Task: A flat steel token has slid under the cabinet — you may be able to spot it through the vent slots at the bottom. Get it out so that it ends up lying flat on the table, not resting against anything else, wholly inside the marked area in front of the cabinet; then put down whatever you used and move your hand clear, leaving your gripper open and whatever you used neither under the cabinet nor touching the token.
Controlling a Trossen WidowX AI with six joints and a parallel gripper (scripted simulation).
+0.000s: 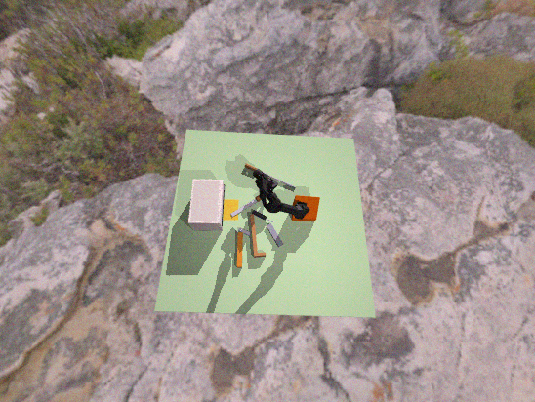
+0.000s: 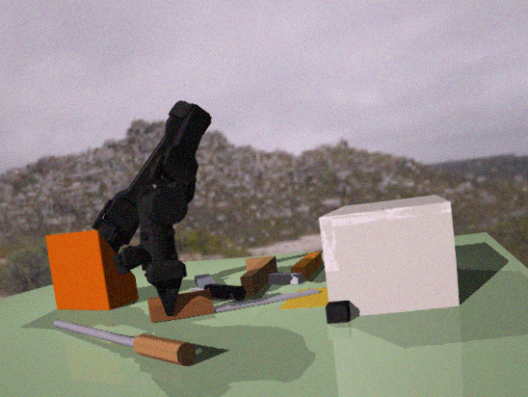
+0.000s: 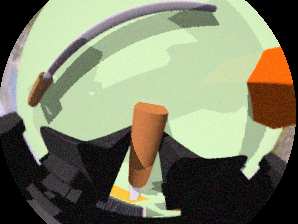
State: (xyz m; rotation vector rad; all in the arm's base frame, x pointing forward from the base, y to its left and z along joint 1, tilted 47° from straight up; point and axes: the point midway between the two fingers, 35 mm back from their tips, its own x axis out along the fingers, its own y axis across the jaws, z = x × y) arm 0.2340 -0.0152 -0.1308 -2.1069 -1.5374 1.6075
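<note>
The grey bar lies 280 mm to the left of my gripper tip and 90 mm behind it. Also, from my gripper tip: grey token: 380 mm ahead, 190 mm to the left, 10 mm below; orange bar: 410 mm to the left, 120 mm ahead, 10 mm above.
</note>
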